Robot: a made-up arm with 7 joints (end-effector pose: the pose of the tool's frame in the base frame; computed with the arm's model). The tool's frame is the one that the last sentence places. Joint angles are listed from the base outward.
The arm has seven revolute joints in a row. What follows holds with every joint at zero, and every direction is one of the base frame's. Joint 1 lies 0.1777 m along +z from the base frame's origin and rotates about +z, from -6.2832 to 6.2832 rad. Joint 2 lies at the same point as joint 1 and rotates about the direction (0, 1, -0.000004), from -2.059 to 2.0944 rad. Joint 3 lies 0.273 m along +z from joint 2 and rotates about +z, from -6.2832 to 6.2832 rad. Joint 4 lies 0.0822 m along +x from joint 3 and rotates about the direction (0, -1, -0.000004), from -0.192 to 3.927 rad. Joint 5 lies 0.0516 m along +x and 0.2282 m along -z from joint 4 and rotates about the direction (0, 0.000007, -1), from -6.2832 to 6.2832 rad. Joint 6 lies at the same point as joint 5 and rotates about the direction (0, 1, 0.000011), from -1.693 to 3.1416 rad. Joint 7 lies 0.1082 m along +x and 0.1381 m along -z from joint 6 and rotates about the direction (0, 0.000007, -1), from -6.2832 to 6.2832 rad. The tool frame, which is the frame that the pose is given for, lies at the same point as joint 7; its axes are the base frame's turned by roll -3.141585, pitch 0 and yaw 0 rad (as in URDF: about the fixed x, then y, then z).
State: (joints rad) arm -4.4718 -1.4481 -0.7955 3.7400 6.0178 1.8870 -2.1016
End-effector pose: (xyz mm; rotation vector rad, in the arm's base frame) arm 171.4 -545.2 223.1 1.4028 0.2660 2.4435
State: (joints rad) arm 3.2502 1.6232 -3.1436 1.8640 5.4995 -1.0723 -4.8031
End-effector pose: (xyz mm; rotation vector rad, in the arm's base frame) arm -518.5 65.9 374.1 1.0344 -1.3212 -2.0331
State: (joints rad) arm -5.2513 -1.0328 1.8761 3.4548 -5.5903 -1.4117 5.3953
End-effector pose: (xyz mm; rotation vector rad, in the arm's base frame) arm -47.3 -250.9 472.8 -0.0833 0.8297 0.1899
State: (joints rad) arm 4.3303 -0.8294 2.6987 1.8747 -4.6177 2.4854 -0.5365
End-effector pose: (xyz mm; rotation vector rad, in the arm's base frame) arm 133.4 468.1 230.7 -0.9893 -1.1283 1.3092
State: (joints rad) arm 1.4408 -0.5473 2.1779 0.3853 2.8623 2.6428 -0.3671
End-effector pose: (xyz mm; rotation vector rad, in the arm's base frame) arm -285.0 -264.6 233.6 0.3082 0.9406 -2.6218
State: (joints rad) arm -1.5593 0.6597 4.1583 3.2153 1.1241 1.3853 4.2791
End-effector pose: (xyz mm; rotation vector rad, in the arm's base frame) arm -95.9 -436.1 640.1 1.9719 0.0852 -1.4162
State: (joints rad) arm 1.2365 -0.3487 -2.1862 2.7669 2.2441 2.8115 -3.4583
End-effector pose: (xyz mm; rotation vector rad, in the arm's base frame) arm 39.8 -81.2 632.2 -1.6919 1.6102 0.8539
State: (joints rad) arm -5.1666 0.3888 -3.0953 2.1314 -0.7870 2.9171 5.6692
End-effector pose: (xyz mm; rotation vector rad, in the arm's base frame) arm -113.7 -34.9 532.8 -1.3923 2.4535 0.6037
